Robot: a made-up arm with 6 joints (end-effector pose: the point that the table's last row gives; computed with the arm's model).
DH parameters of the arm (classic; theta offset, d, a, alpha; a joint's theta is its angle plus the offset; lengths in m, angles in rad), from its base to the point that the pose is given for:
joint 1: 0 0.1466 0 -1.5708
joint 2: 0.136 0 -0.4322 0
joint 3: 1.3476 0 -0.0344 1.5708
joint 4: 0 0.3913 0 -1.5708
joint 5: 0 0 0.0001 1.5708
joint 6: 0 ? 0 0
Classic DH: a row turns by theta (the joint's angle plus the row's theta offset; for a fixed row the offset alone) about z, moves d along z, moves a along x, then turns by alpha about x.
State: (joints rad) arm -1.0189 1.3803 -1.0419 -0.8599 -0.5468 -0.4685
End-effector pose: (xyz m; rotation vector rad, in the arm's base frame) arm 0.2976 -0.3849 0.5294 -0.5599 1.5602 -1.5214
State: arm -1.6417 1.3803 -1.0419 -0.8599 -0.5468 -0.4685
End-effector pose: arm 0.0173 -0.4862 0.5294 -0.0608 1.8340 -1.9679
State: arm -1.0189 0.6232 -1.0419 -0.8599 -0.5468 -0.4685
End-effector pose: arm 0.0905 -0.0484 0.7571 -0.5588 0.7557 -1.9950
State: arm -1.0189 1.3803 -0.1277 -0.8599 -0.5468 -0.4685
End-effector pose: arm 0.1738 -0.1837 0.1466 -0.4732 2.3330 -0.6822
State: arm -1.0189 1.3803 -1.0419 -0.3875 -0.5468 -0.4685
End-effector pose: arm 0.2780 -0.4024 0.5475 -0.0308 1.4570 -1.4011
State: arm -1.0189 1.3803 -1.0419 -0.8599 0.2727 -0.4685
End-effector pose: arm 0.2292 -0.4234 0.4604 -0.1934 2.4278 -1.5284
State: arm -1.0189 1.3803 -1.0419 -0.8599 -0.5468 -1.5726
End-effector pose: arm 0.2976 -0.3849 0.5294 -1.5841 1.2659 -2.2745
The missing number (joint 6, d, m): 0.1313
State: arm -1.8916 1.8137 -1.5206 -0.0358 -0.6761 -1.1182
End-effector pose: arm -0.2075 -0.6339 0.5612 0.5530 1.4940 -2.5908
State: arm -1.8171 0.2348 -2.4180 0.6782 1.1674 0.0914
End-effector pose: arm 0.2301 0.6044 0.6804 0.0520 0.7537 -1.2432
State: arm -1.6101 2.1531 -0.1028 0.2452 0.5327 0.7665
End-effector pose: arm 0.0137 -0.0641 0.0176 -2.1993 -0.5522 -0.4783
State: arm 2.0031 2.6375 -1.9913 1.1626 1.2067 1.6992
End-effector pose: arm -0.4236 0.6492 0.0577 -0.2864 -2.1245 0.5296
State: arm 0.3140 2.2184 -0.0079 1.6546 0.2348 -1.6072
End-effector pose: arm 0.0516 0.0489 -0.0084 0.2572 -2.5610 -0.1704
